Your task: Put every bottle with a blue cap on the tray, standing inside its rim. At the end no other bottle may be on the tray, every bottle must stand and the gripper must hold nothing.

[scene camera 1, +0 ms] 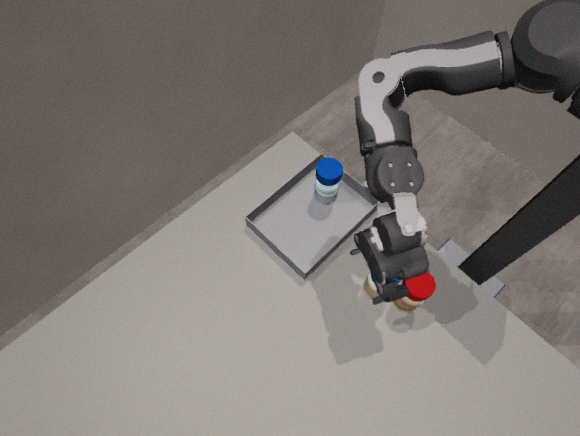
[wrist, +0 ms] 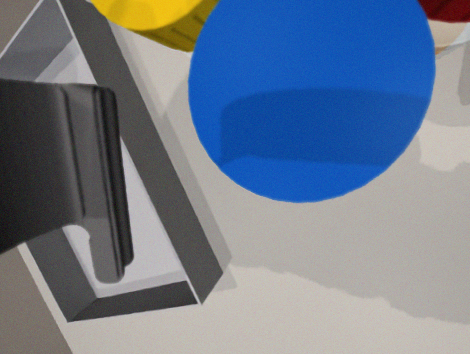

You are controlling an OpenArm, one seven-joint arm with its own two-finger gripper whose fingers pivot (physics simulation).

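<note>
One blue-capped bottle (scene camera 1: 328, 181) stands inside the tray (scene camera 1: 295, 235) (wrist: 150, 150), near its far corner in the scene view. Another blue-capped bottle (scene camera 1: 370, 287) (wrist: 310, 100) stands on the table outside the tray, partly hidden by the gripper in the scene view; its cap looks large in the wrist view. My gripper (scene camera 1: 366, 277) is open above and around this second bottle's cap, not closed on it. One finger shows at the left of the wrist view; the other finger does not show there.
A red-capped bottle (scene camera 1: 420, 286) (wrist: 447, 9) stands close beside the second blue-capped bottle. A yellow-capped bottle (wrist: 155, 12) is also close by, hidden behind the arm in the scene view. The tray's raised wall is near the visible finger in the wrist view.
</note>
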